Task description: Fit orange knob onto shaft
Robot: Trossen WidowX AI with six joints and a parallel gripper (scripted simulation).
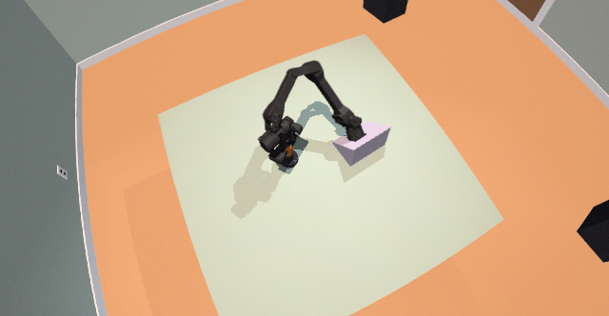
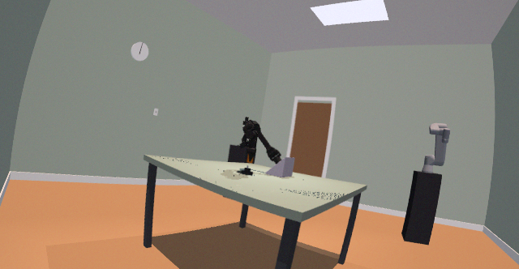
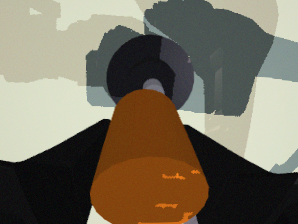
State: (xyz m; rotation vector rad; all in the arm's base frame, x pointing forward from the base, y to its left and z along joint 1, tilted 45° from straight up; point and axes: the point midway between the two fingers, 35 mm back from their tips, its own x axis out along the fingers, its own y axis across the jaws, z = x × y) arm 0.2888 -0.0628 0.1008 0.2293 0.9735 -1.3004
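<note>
My gripper tip is 60 mm above the dark round pedestal and 10 mm to the left of it. Round my gripper tip: orange knob: 30 mm above.
</note>
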